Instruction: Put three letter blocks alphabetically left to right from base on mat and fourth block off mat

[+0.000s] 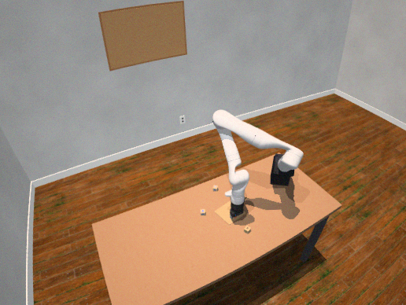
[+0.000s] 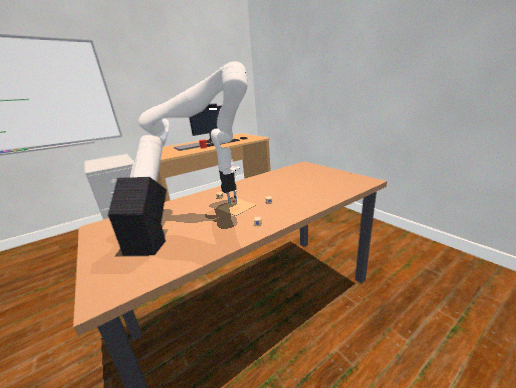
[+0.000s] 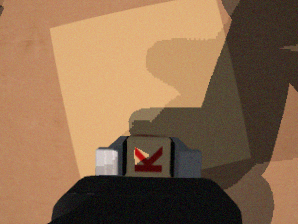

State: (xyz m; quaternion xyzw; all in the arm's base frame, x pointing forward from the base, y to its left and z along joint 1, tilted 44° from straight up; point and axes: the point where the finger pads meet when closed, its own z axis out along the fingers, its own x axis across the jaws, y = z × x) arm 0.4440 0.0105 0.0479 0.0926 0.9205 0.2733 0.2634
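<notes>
Right now my hand is right at the block. The rest, counted from my hand: pale square mat: 50 mm to the right, 20 mm below.
</notes>
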